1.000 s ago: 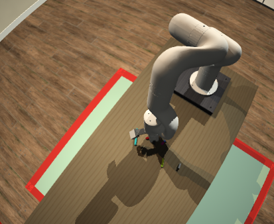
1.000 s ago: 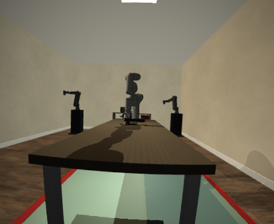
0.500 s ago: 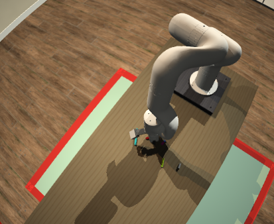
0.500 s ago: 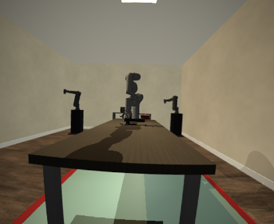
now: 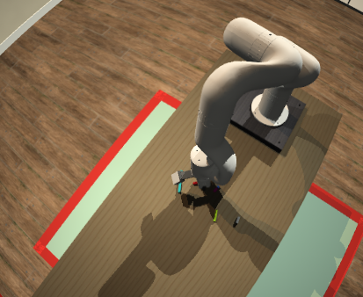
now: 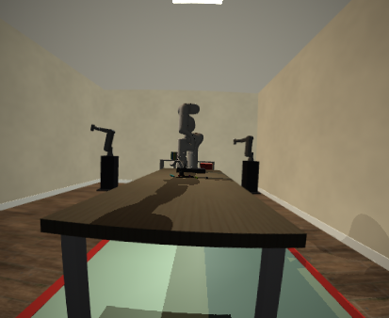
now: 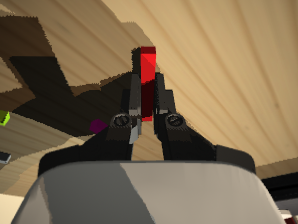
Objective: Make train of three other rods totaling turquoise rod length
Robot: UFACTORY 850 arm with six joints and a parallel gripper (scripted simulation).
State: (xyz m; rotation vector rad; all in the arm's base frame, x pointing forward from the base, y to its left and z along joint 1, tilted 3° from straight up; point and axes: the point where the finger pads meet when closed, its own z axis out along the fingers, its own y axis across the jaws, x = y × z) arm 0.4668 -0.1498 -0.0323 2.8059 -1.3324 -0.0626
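My hand is 7 cm to the right of the magenta rod and 2 cm above it. The rest, counted from my hand: turquoise rod: 4 cm ahead, 8 cm to the right, 2 cm below; then blue rod: 1 cm behind, 8 cm to the left, 2 cm below; then red rod: 2 cm below.
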